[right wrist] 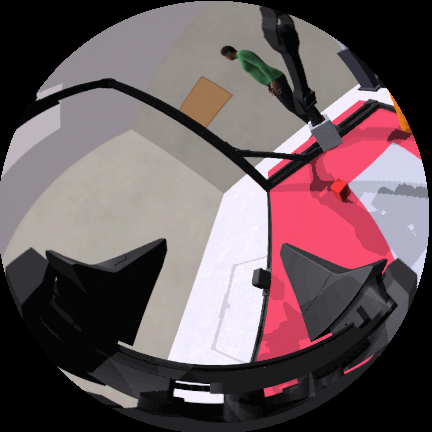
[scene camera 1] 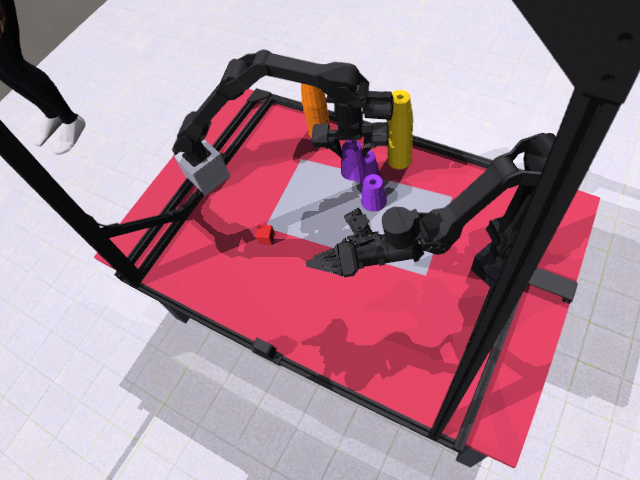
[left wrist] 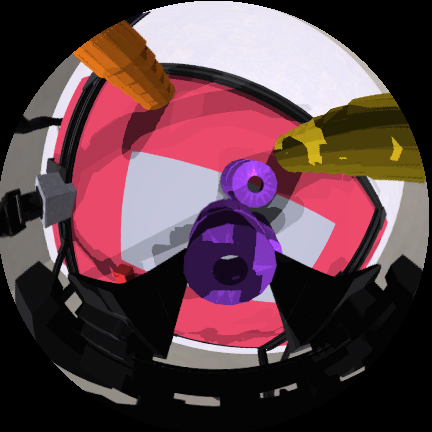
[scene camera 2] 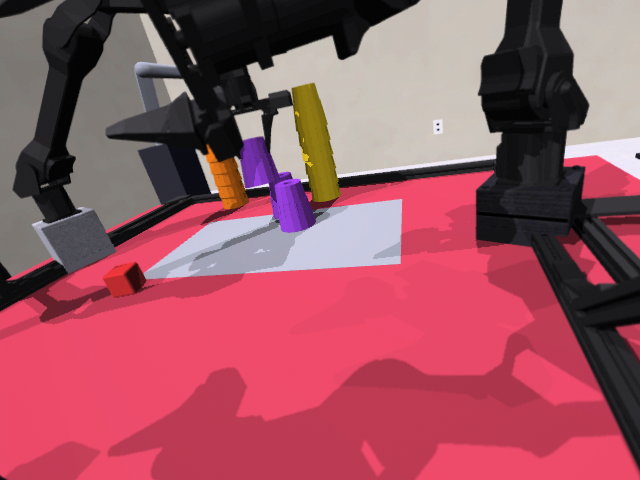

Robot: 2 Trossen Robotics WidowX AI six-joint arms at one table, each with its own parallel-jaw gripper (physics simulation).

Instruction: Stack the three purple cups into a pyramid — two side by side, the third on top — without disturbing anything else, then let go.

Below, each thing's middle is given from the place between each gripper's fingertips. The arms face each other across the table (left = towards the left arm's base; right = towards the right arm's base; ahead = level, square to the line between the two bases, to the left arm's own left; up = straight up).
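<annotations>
Red cube (scene camera 2: 126, 279), from my left hand: 12 cm below, 17 cm to the left, 24 cm behind. Grey mat (scene camera 2: 369, 234): my left gripper 14 cm above it, 4 cm to the left of it, 7 cm past it.
From my right hand, red cube: 24 cm to the left, 13 cm ahead, 25 cm below. Grey mat, from my right hand: 4 cm to the left, 27 cm below, 30 cm ahead.
</annotations>
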